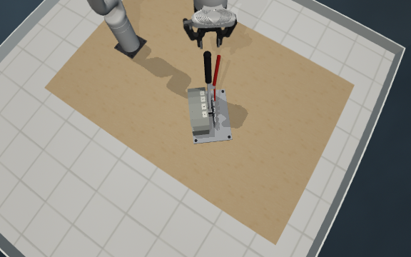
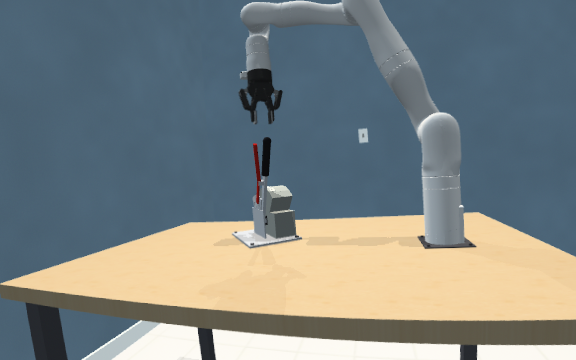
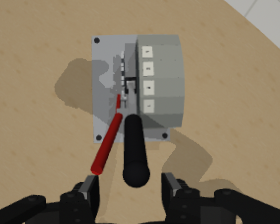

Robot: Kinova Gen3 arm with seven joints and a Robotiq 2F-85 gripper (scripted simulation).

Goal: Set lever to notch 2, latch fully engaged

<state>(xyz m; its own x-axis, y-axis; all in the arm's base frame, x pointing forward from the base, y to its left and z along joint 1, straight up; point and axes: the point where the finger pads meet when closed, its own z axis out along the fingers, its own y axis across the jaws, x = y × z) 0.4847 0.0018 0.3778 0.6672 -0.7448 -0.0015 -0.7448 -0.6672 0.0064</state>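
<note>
Now: hand 20 cm above the red bar, 4 cm short of it and 2 cm to the left of it.
</note>
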